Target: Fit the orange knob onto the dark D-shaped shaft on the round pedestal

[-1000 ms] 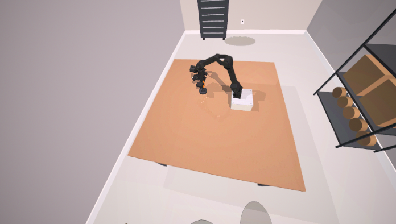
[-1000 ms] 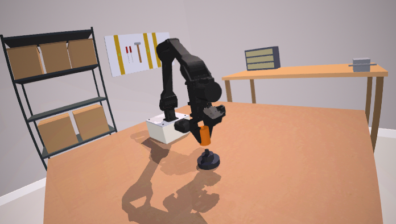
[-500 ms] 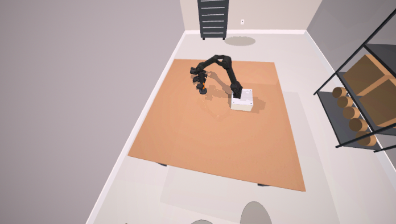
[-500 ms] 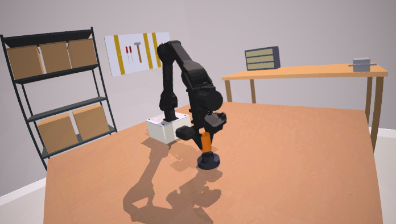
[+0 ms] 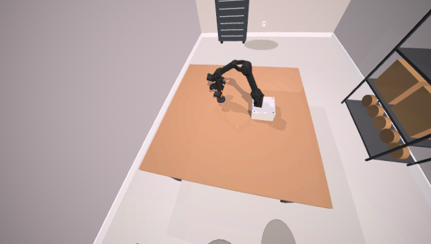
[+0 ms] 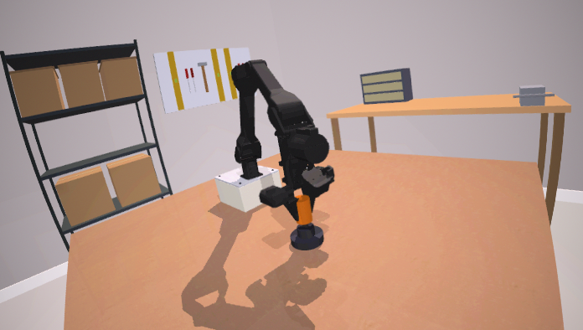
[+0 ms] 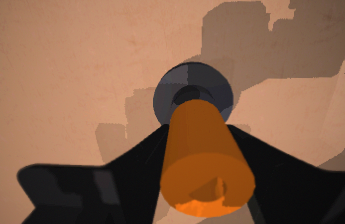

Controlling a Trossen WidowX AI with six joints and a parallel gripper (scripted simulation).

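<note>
My gripper tip is 20 mm below the orange knob. Round my gripper tip: dark round pedestal (40 mm below).
</note>
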